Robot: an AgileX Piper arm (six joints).
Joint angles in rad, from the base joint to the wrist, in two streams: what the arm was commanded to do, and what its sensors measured. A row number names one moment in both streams.
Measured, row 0: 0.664 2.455 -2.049 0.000 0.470 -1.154
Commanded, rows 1 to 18: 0.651 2.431 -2.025 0.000 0.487 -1.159; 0.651 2.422 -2.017 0.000 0.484 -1.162; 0.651 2.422 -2.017 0.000 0.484 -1.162; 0.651 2.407 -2.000 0.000 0.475 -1.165; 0.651 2.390 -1.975 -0.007 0.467 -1.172; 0.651 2.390 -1.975 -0.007 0.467 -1.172; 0.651 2.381 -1.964 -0.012 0.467 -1.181; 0.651 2.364 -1.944 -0.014 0.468 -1.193; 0.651 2.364 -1.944 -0.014 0.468 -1.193; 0.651 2.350 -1.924 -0.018 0.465 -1.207; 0.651 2.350 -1.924 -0.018 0.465 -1.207; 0.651 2.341 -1.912 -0.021 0.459 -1.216; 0.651 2.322 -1.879 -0.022 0.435 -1.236; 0.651 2.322 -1.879 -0.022 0.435 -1.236; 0.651 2.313 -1.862 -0.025 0.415 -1.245; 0.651 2.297 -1.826 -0.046 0.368 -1.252; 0.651 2.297 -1.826 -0.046 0.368 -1.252; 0.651 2.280 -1.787 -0.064 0.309 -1.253
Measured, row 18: 0.652 2.316 -1.827 -0.034 0.405 -1.233
